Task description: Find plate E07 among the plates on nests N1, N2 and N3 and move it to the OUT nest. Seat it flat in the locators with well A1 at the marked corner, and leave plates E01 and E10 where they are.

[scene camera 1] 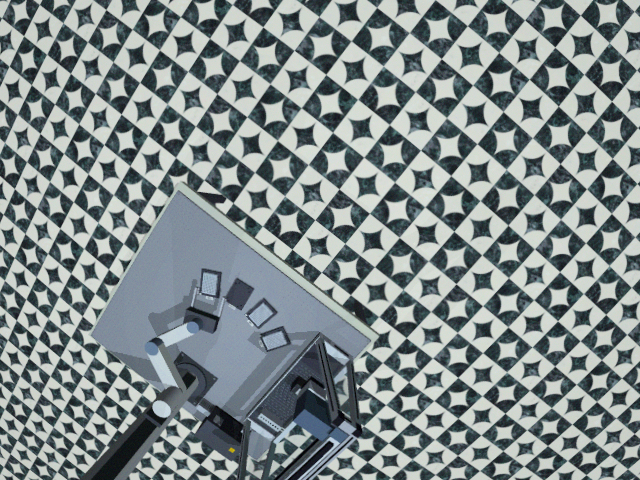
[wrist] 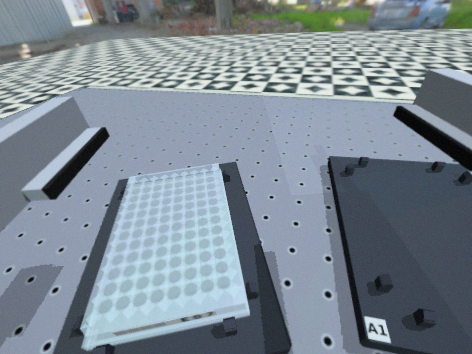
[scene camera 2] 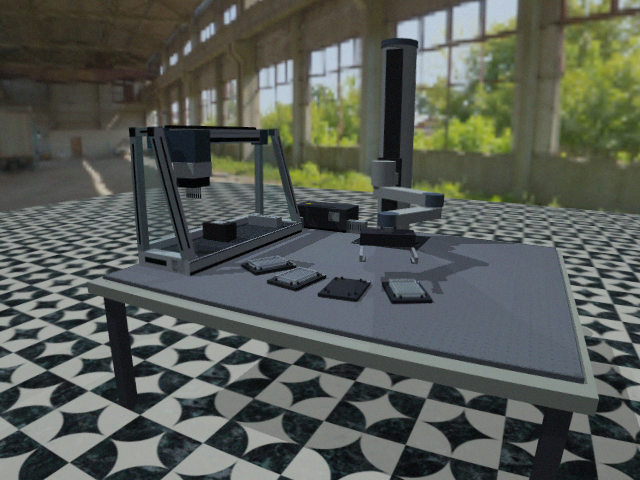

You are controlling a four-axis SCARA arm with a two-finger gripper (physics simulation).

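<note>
Plate E07, a clear well plate, lies on a dark nest at the end of the row; its near-side label reads E07, faintly. The flat black OUT nest beside it bears no plate and has small locators and an A1 tag at its near left corner. Two other clear plates lie on nests beyond; their labels are unreadable. My gripper is open and empty, above the table on the arm's side of E07.
A framed machine with a blue head stands at the table's other end, near the farthest plate. A black box is by the arm's base. The arm's column rises behind the gripper. The table's light edge runs beyond the nests.
</note>
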